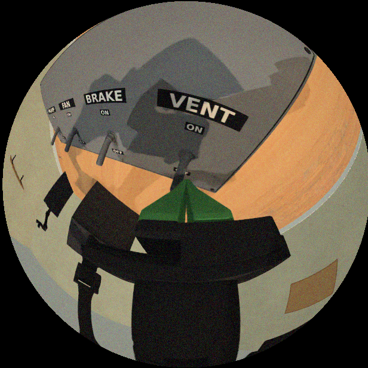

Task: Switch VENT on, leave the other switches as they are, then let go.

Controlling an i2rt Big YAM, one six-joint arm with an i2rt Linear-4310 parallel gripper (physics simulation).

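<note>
There's a grey switch panel in the picture, and you'd see my gripper in it too.
</note>
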